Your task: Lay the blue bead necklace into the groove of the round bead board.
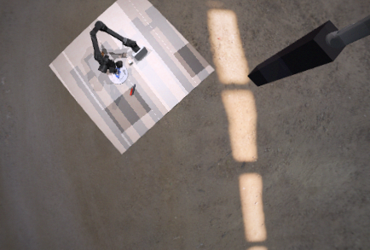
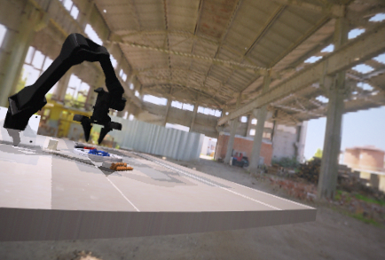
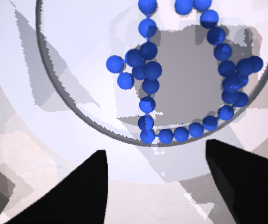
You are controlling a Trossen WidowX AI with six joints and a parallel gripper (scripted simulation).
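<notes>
My gripper tip is 4 cm short of the round white bead board, 4 cm above it and 3 cm to the right of it. The rest, counted from my gripper tip: small white block 13 cm behind, 4 cm to the left, 3 cm below; then red pen-like object 26 cm to the left, 6 cm ahead, 5 cm below.
</notes>
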